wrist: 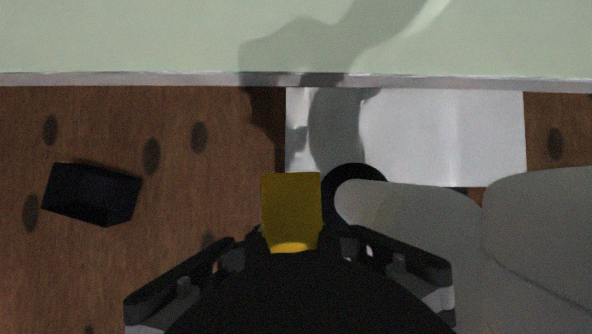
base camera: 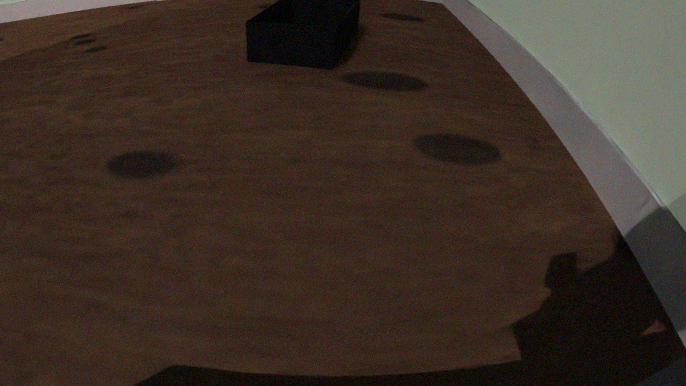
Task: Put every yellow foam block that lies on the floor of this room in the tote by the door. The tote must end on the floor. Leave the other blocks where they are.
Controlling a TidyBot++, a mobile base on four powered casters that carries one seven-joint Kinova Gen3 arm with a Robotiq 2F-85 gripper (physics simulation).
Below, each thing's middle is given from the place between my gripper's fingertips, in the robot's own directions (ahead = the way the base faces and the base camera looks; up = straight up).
My hand is 90 cm short of the black tote (wrist: 87, 193), 5 cm to the right of it and 51 cm above it.
